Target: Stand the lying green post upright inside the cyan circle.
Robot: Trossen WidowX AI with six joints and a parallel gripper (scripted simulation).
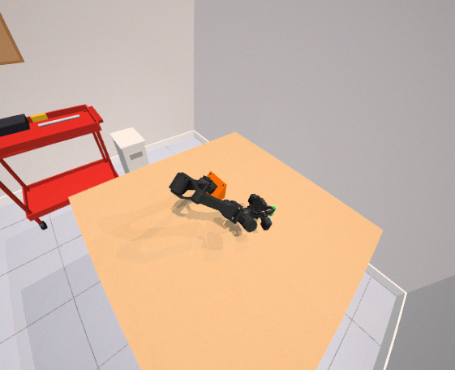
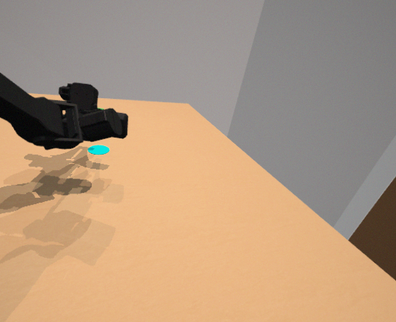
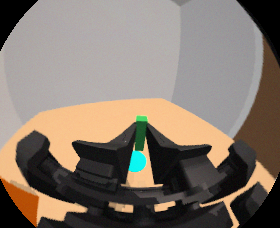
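Now: gripper tip 120 mm above the cyan circle and 10 mm past it. Also, from my gripper tip: green post 20 mm below.
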